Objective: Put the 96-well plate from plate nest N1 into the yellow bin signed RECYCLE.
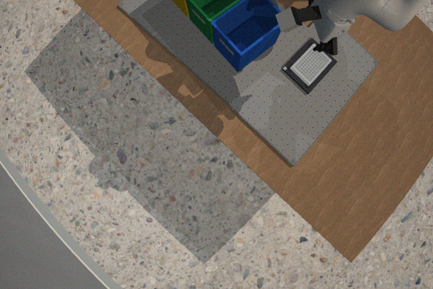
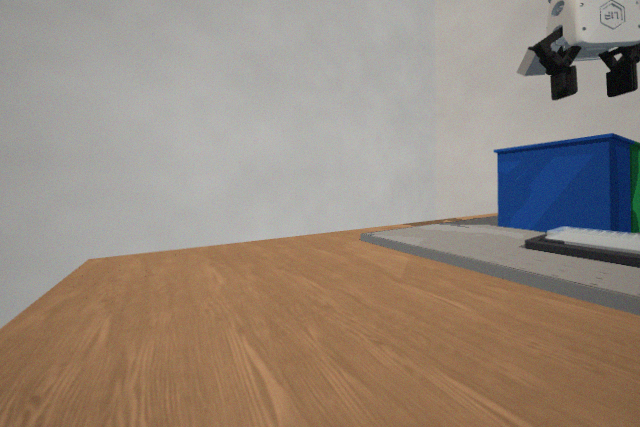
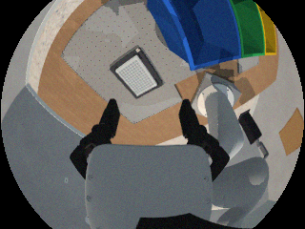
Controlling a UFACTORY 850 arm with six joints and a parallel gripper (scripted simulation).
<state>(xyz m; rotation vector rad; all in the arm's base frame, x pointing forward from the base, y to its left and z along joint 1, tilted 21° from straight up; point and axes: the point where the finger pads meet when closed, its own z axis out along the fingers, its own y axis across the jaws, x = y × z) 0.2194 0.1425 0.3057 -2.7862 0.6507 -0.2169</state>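
Right now my hand is 22 cm above the white 96-well plate, 5 cm to the right of it and 4 cm past it. Also, from my hand: black plate nest: 23 cm below, 5 cm to the left, 4 cm behind; green bin: 28 cm to the right, 15 cm below, 9 cm ahead; blue bin: 15 cm below, 14 cm to the right, 9 cm ahead.
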